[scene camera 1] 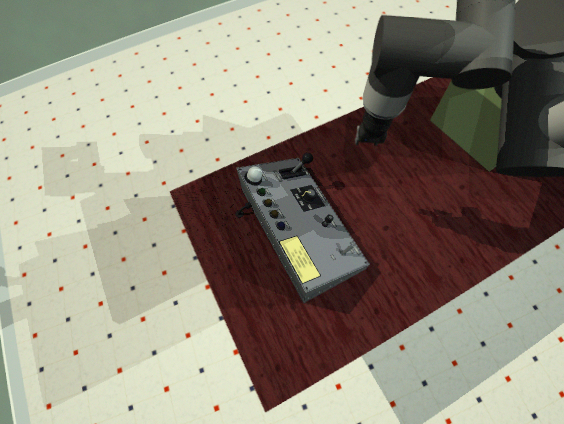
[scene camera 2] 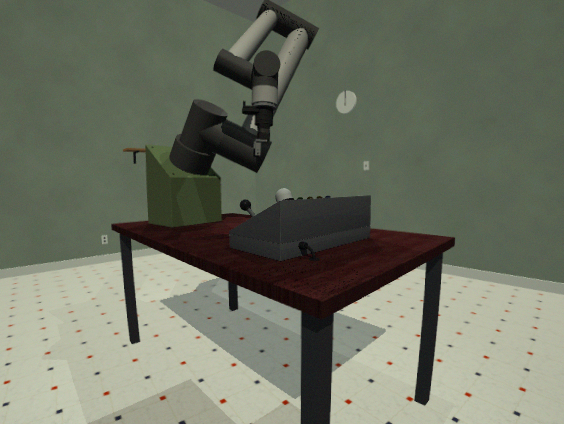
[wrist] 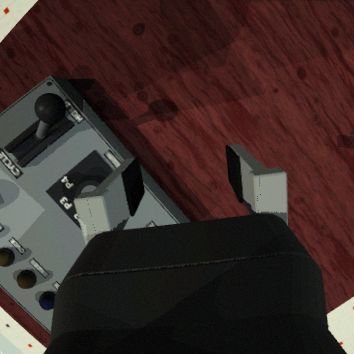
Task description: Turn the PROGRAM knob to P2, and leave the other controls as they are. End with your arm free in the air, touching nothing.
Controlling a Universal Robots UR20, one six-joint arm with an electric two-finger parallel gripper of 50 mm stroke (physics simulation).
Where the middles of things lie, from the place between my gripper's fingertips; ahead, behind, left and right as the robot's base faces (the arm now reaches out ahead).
Now: the black-balled lever (wrist: 49, 107) 170 mm ahead of my hand, 110 mm to the right of it and 210 mm below it. The rest, counted from my hand: grey control panel (scene camera 1: 311, 252) 240 mm ahead, 100 mm to the left, 230 mm below.
